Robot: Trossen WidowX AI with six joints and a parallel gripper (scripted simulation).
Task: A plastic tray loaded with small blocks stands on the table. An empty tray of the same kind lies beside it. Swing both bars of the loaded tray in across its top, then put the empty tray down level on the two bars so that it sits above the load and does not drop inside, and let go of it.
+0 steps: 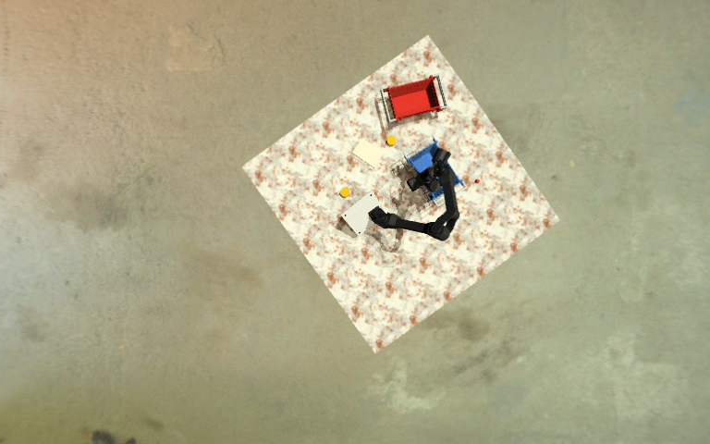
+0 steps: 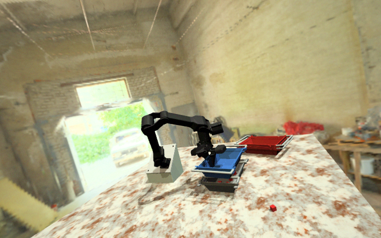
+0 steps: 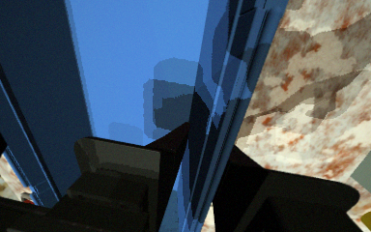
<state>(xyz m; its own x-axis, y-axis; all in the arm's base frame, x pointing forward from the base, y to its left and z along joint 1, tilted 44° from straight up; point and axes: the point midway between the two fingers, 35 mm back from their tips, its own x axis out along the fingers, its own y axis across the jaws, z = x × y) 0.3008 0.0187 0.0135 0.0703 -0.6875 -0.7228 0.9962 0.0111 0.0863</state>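
My gripper tip is now 70 mm short of the blue tray and 30 mm below it. Round my gripper tip: red block 280 mm ahead, 190 mm to the right, 80 mm below; cream card 130 mm behind, 290 mm to the left, 80 mm below.
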